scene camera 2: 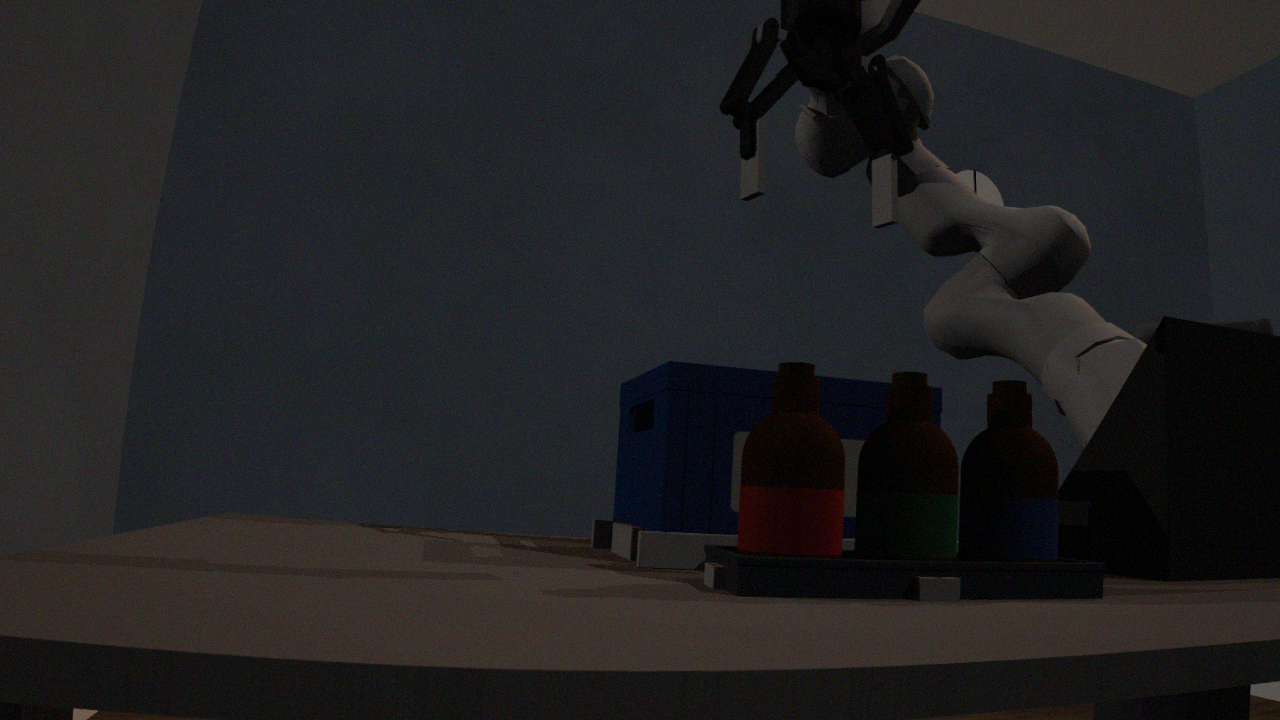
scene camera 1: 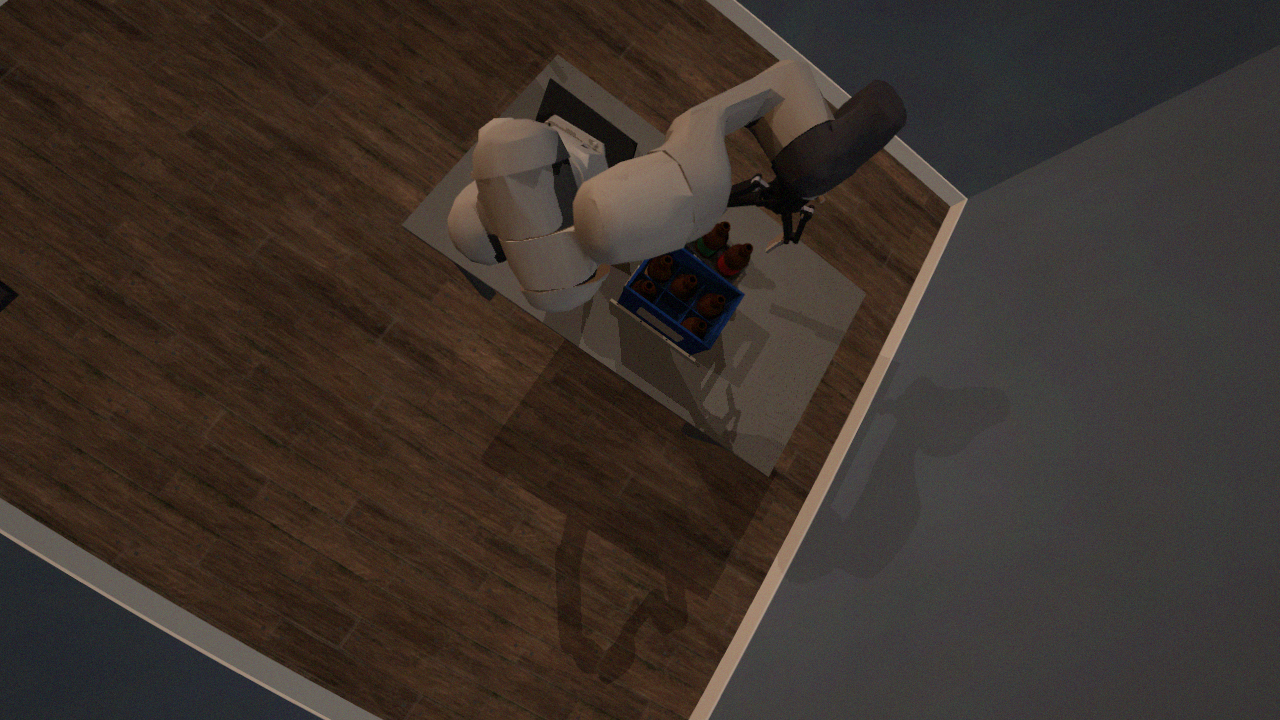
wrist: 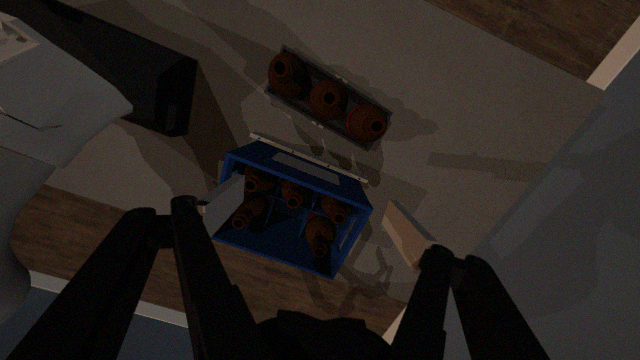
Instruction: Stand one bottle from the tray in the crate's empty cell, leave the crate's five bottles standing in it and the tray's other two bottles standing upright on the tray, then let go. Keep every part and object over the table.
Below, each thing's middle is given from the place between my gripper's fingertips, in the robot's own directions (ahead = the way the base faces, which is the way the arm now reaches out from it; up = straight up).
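There's the green-labelled bottle [scene camera 2: 907, 488], and my hand is 3 cm past it, 10 cm to the right of it and 23 cm above it. As for the pale strip [scene camera 2: 657, 550], that's 1 cm behind my hand, 4 cm to the right of it and 30 cm below it.
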